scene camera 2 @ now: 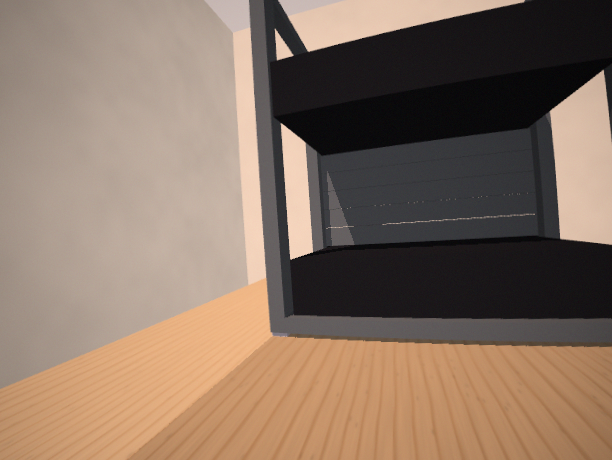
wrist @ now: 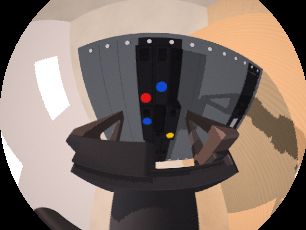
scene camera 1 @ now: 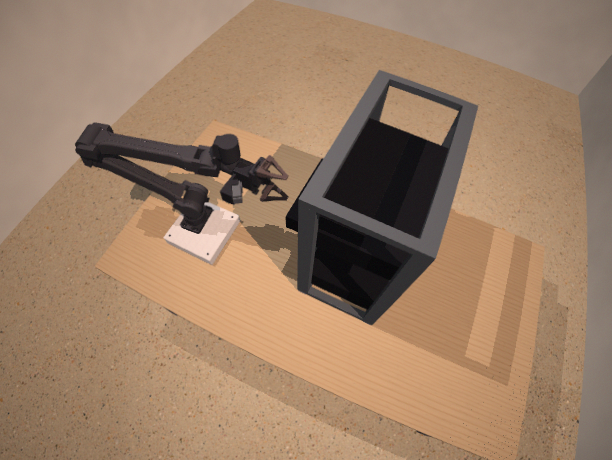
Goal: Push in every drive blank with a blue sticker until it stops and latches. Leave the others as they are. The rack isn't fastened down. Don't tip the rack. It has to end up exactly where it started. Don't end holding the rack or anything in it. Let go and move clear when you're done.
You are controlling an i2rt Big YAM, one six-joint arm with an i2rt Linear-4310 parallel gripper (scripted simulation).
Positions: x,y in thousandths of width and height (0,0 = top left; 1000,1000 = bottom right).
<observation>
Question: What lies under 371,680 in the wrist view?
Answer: My gripper.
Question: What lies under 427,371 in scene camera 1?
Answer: My gripper.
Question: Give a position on a black drive blank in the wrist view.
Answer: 472,289
</observation>
